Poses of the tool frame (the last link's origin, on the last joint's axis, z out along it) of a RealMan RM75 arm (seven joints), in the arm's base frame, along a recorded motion.
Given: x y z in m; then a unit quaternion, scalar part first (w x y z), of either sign.
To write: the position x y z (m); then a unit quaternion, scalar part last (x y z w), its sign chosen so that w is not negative. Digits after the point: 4 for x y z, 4 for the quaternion.
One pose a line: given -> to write
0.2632, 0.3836, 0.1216, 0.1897, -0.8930, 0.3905, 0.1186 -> 0.2632, 0.3836, 0.1216, -0.8930, 0.3905, 0.1186, 0.1897
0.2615, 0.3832, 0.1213, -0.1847, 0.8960, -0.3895, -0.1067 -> 0.2615, 0.3832, 0.1213, -0.8960, 0.3895, 0.1067, 0.1847
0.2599, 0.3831, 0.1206, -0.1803, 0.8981, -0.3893, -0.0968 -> 0.2599, 0.3831, 0.1206, -0.8981, 0.3893, 0.0968, 0.1803
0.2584, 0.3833, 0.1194, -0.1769, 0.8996, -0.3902, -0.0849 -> 0.2584, 0.3833, 0.1194, -0.8996, 0.3902, 0.0849, 0.1769
